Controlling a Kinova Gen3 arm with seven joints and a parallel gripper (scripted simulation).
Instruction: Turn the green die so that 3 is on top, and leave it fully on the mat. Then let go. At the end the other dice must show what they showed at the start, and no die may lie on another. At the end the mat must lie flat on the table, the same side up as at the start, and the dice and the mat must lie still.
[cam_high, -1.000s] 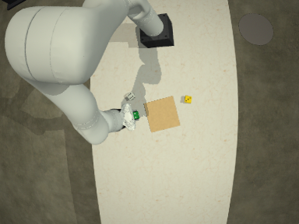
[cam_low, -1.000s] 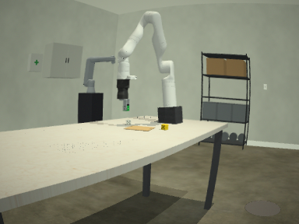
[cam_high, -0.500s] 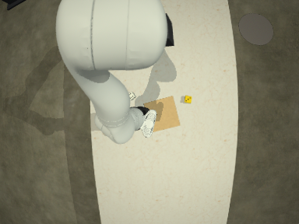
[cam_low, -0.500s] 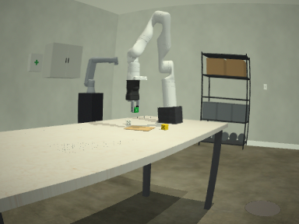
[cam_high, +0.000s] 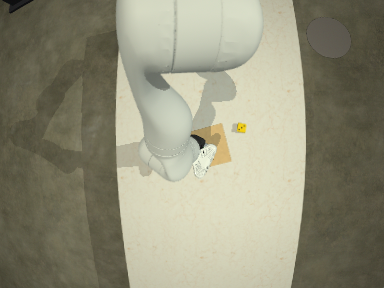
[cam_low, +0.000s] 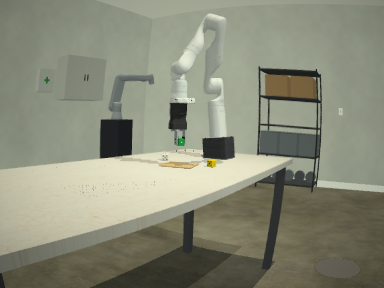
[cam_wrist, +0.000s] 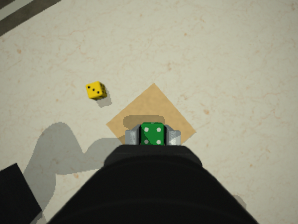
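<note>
The tan mat lies 1 cm behind my hand and 11 cm below it. Also, from my hand: white die 11 cm behind, 13 cm to the right, 9 cm below; green die 1 cm below; yellow die 6 cm behind, 13 cm to the left, 9 cm below.
</note>
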